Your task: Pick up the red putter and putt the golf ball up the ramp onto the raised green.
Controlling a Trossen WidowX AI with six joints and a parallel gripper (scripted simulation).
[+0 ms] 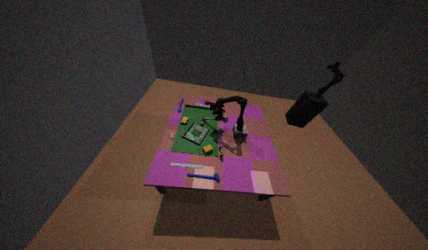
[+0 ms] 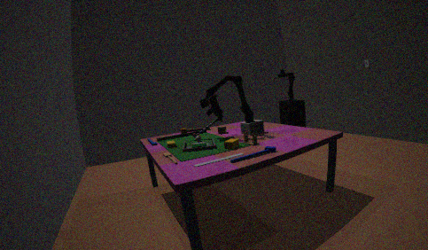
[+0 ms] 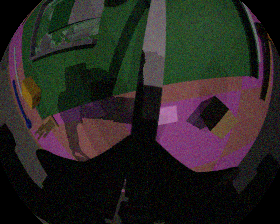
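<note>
Right now the red putter is 110 mm ahead of my gripper tip, 10 mm to the right of it and 30 mm below it. From my gripper tip the other things lie so: blue putter: 630 mm to the left, 110 mm below; then yellow block: 40 mm ahead, 360 mm to the left, 100 mm below; then golf ball: 210 mm ahead, 30 mm to the left, 100 mm below.
</note>
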